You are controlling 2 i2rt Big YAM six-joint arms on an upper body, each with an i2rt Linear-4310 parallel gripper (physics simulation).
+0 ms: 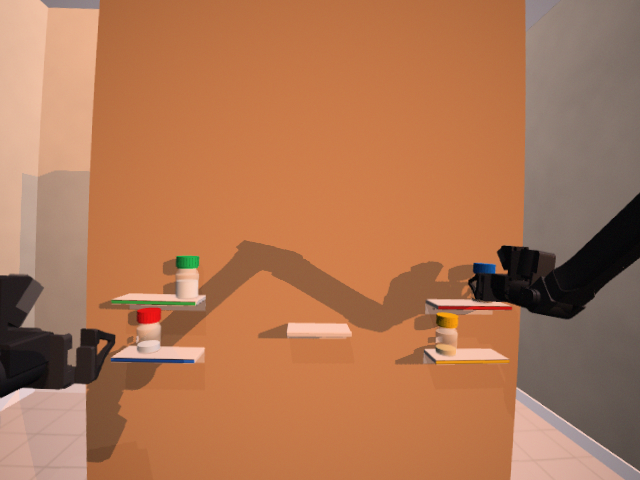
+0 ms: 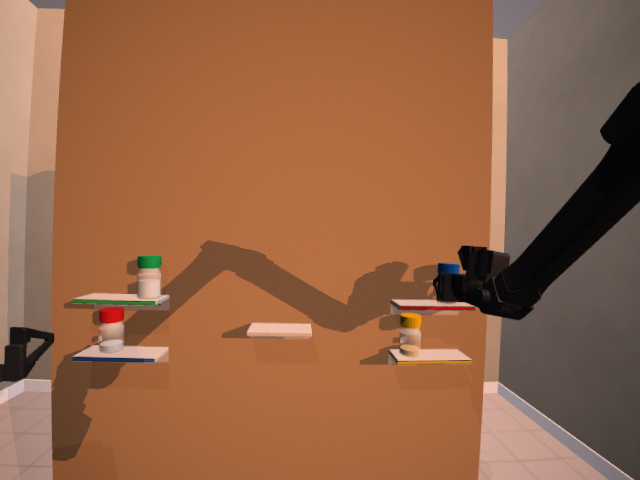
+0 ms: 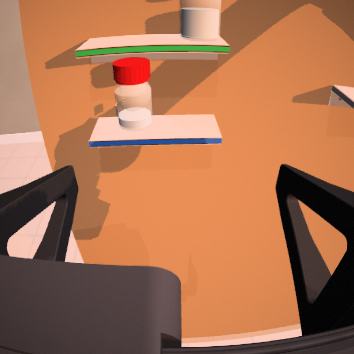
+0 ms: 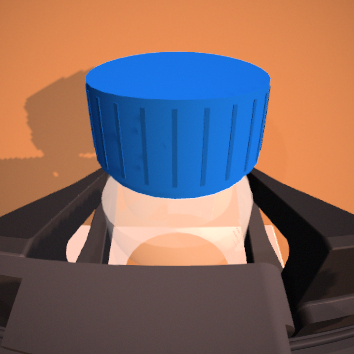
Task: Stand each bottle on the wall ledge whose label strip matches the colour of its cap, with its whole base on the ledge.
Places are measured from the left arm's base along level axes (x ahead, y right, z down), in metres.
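Pixels of known places: left gripper, fingertip midpoint: [image 1: 83, 338] [image 2: 23, 336] [image 3: 176, 175]; right gripper, fingertip midpoint: [image 1: 478, 282] [image 2: 443, 282] [image 4: 176, 174].
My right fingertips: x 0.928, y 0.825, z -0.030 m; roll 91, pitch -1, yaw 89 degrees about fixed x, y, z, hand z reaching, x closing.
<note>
Ahead of a thing's pixels: the offset from my right fingertips to its top centre. "spot": to the spot under its first point.
The blue-capped bottle {dx -0.021, dy +0.001, dz -0.054 m} [image 1: 484, 268] [image 2: 448, 268] [image 4: 177, 125] stands upright at the red-strip ledge {spot: dx -0.037, dy -0.128, dz +0.052 m} [image 1: 439, 303] [image 2: 405, 303]. My right gripper [image 1: 483, 286] [image 2: 447, 287] [image 4: 176, 174] is shut on its body, a finger against each side; whether its base touches the ledge is hidden. The red-capped bottle {dx -0.013, dy -0.874, dz +0.087 m} [image 1: 148, 330] [image 2: 111, 330] [image 3: 132, 95] stands on the blue-strip ledge {dx -0.020, dy -0.842, dz +0.192 m} [image 1: 178, 354] [image 2: 142, 353] [image 3: 185, 130]. The green-capped bottle {dx -0.020, dy -0.777, dz -0.053 m} [image 1: 187, 279] [image 2: 149, 279] stands on the green-strip ledge {spot: dx -0.041, dy -0.872, dz +0.052 m} [image 1: 144, 298] [image 3: 125, 44]. The yellow-capped bottle {dx -0.017, dy -0.096, dz +0.087 m} [image 1: 446, 335] [image 2: 410, 335] stands on the yellow-strip ledge {spot: dx -0.032, dy -0.005, dz +0.192 m} [image 1: 480, 355]. My left gripper [image 3: 176, 175] is open and empty, lower left.
A small ledge {dx -0.020, dy -0.442, dz +0.122 m} [image 1: 318, 329] [image 2: 279, 329] without a visible coloured strip juts from the middle of the orange wall [image 1: 310, 129] [image 2: 279, 129]. The green-strip ledge is above the blue-strip one at the left; the red-strip ledge is above the yellow-strip one at the right.
</note>
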